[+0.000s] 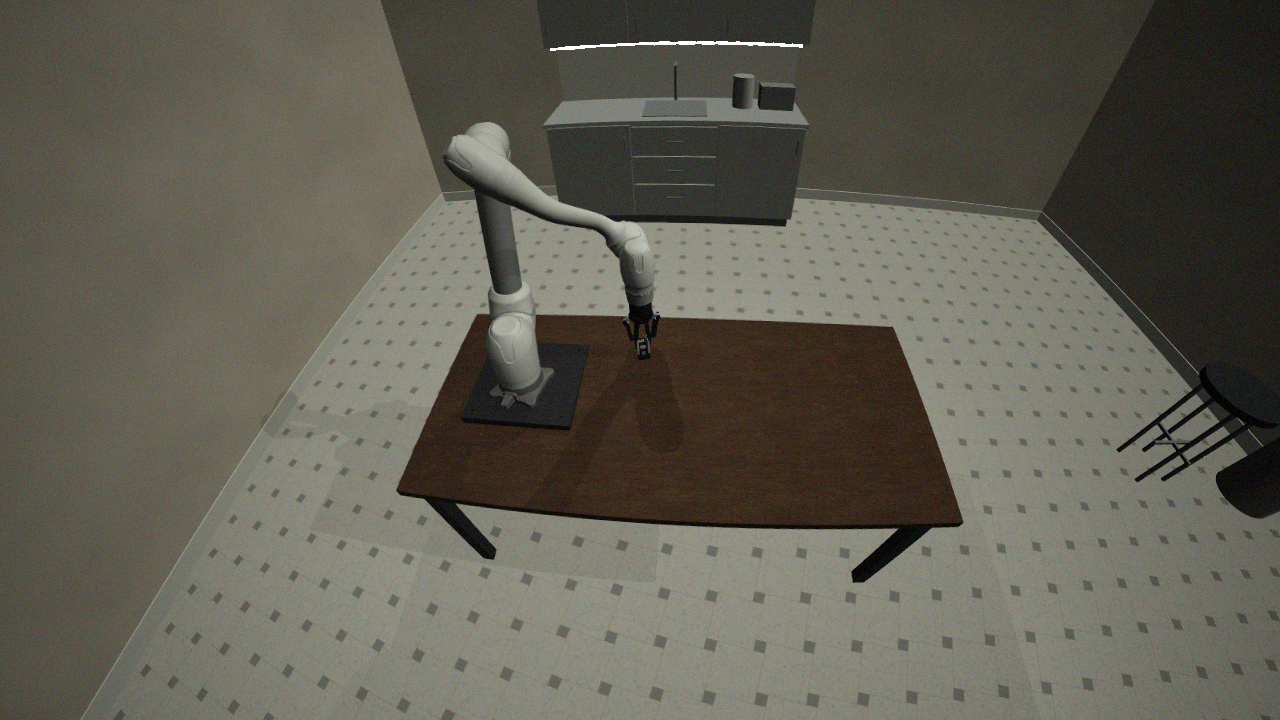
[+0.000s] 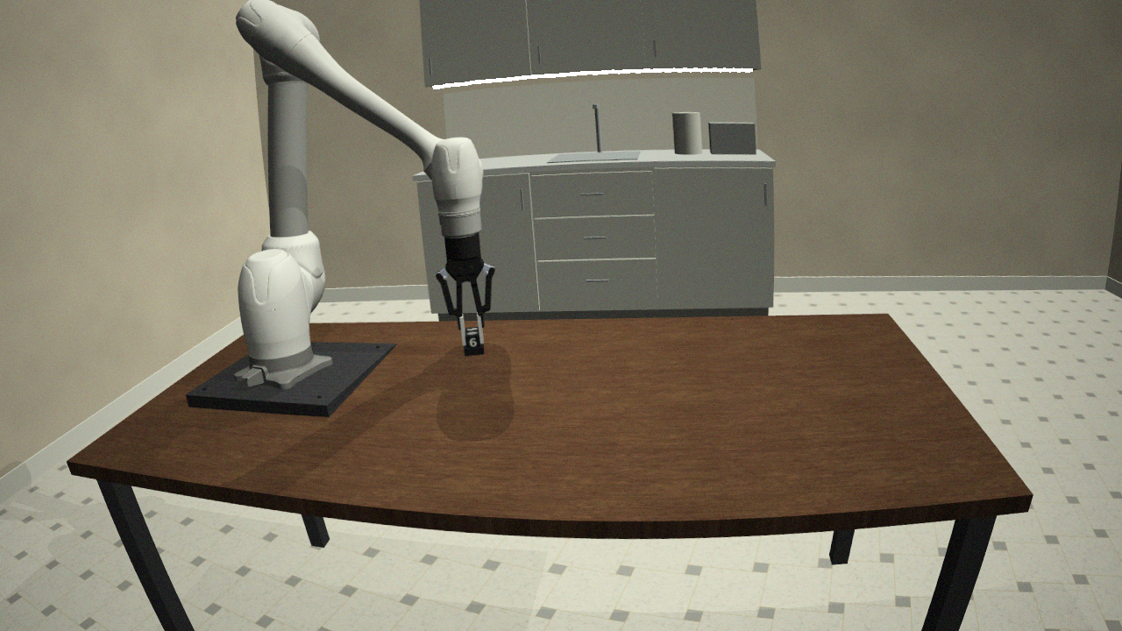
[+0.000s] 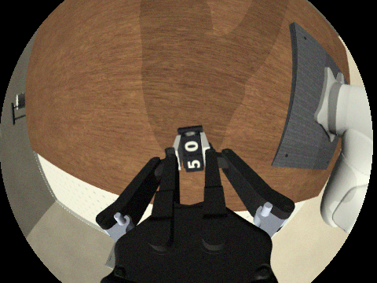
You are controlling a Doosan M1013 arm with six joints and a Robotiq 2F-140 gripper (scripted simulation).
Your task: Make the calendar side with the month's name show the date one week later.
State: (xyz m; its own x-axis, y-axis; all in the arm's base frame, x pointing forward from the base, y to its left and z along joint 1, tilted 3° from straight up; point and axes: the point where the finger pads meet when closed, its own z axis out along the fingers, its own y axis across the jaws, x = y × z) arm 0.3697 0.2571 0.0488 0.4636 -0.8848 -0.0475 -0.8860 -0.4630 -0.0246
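My gripper is now 1 cm past the dark tray, 2 cm to the right of it and 5 cm above it.
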